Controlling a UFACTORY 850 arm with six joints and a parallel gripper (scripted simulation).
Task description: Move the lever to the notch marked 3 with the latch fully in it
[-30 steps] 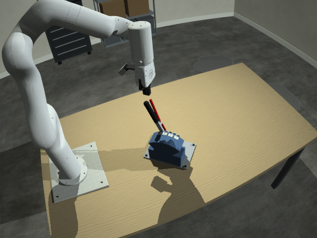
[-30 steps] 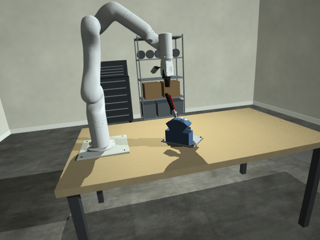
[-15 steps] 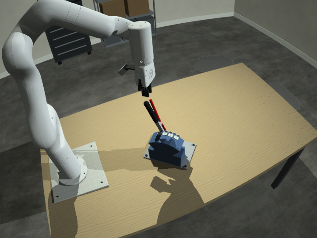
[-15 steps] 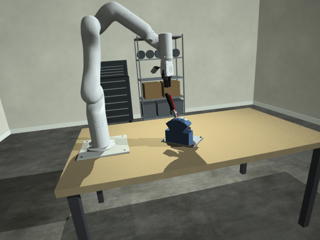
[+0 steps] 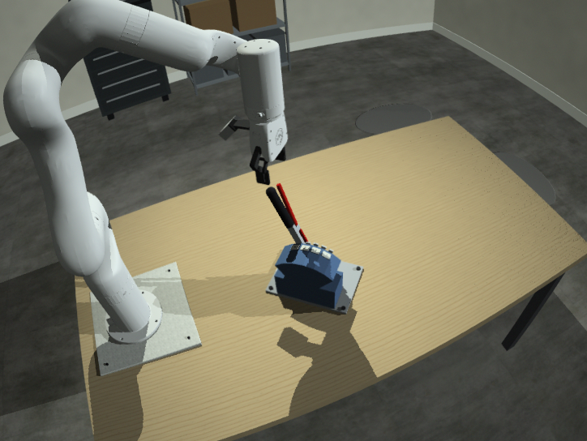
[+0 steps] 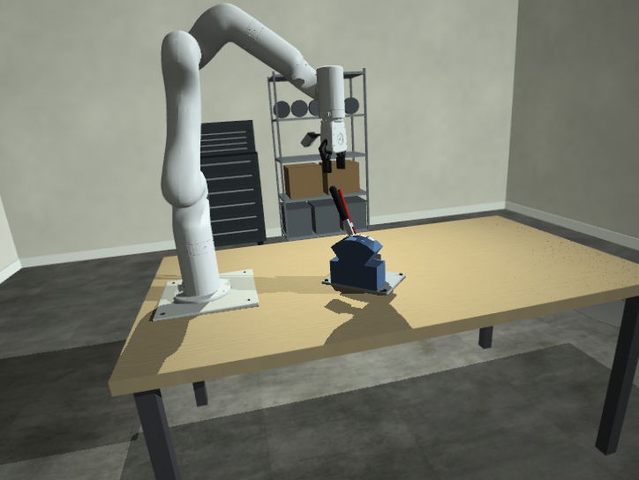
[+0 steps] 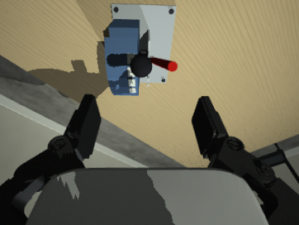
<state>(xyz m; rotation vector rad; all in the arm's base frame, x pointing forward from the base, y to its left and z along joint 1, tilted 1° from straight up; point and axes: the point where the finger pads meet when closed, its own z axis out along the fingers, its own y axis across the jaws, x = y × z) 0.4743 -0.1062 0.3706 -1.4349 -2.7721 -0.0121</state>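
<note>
Now: hand 4 cm short of the red bar, 3 cm to the left of it and 20 cm above it.
</note>
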